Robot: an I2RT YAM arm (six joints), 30 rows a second.
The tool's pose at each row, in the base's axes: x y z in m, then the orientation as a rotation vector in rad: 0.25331 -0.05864 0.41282 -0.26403 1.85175 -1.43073; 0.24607 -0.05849 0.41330 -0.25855 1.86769 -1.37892; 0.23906 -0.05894 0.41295 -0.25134 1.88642 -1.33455; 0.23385 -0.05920 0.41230 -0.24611 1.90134 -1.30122; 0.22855 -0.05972 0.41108 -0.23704 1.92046 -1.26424; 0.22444 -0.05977 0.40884 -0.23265 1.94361 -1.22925; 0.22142 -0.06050 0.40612 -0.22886 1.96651 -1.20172; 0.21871 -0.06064 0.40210 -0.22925 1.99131 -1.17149; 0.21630 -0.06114 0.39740 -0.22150 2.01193 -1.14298; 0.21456 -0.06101 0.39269 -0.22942 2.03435 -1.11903; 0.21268 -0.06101 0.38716 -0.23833 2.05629 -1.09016; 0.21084 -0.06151 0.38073 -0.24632 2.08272 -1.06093; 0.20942 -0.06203 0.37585 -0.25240 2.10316 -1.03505
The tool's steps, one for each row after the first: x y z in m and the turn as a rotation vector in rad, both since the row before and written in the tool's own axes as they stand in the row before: 0.00466 -0.00240 -0.00502 -0.03354 -0.00742 0.02814; 0.00513 -0.00180 -0.00446 -0.03069 -0.00105 0.02413; 0.00393 -0.00096 -0.00336 -0.02366 0.00018 0.01760; 0.00440 -0.00061 -0.00318 -0.02652 0.00374 0.02077; 0.00389 0.00078 -0.00248 -0.02884 0.00655 0.01552; 0.00382 0.00111 -0.00111 -0.02467 0.00934 0.01112; 0.00403 0.00254 -0.00092 -0.02840 0.00888 0.00908; 0.00441 0.00294 -0.00019 -0.02299 0.00894 0.01429; 0.00370 0.00340 -0.00001 -0.02601 0.00767 0.00118; 0.00431 0.00392 0.00033 -0.02903 0.00553 0.00274; 0.00503 0.00429 0.00110 -0.03068 0.00981 0.00236; 0.00390 0.00313 0.00104 -0.02564 0.00674 0.00317
